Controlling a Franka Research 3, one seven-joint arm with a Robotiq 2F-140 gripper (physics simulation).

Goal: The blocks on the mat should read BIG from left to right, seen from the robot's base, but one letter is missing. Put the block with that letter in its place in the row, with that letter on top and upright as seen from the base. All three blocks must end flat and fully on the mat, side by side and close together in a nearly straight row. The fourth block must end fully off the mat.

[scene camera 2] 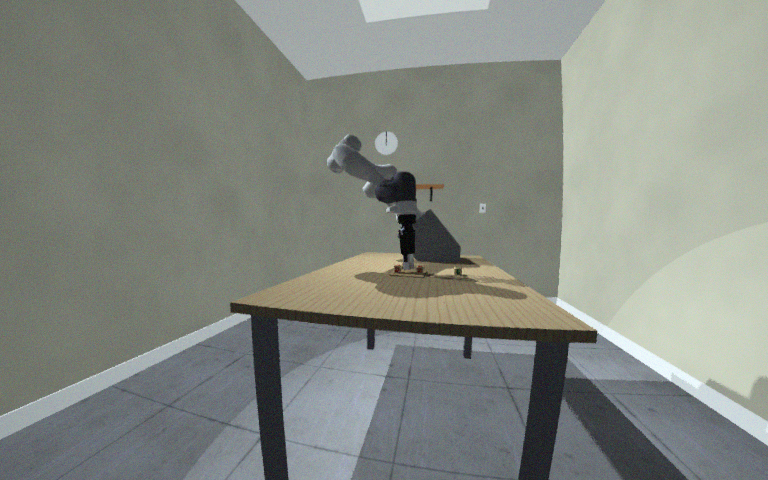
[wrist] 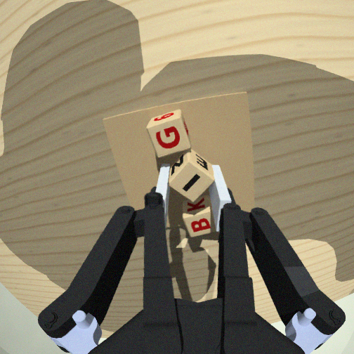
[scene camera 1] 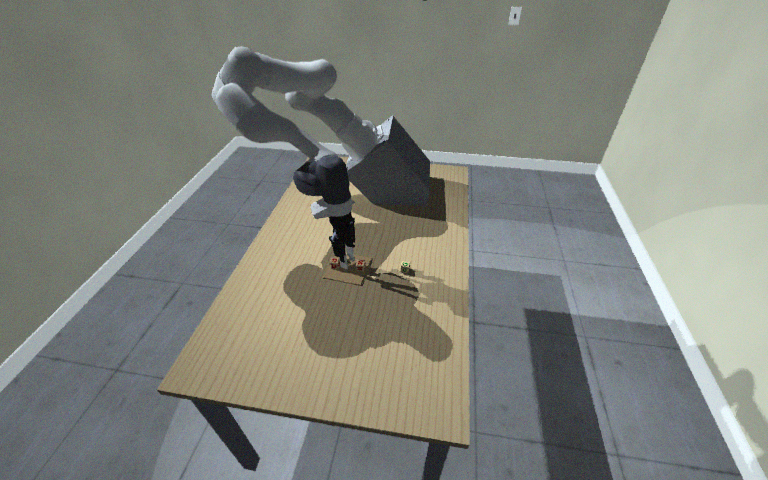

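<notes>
My gripper [scene camera 1: 346,261] [scene camera 2: 408,262] [wrist: 189,177] is shut on a wooden block with a black I [wrist: 191,182], held at its corners and turned diagonally to the row. It hangs over the gap between the two mat blocks; its exact height is unclear. The red G block [scene camera 1: 334,263] [scene camera 2: 397,269] [wrist: 168,139] and the red B block [scene camera 1: 360,264] [scene camera 2: 419,270] [wrist: 199,223] stand on the mat [scene camera 1: 344,276] [scene camera 2: 408,275] [wrist: 222,120]. From the base, B is left and G right. In the wrist view the I block's upper corner overlaps G's edge; contact is unclear.
A block with green markings [scene camera 1: 405,265] [scene camera 2: 458,271] stands off the mat on the table [scene camera 1: 317,384] [scene camera 2: 413,311], on the B side. The arm's shadow covers the mat area. The grey base [scene camera 1: 390,169] [scene camera 2: 438,240] stands at the back.
</notes>
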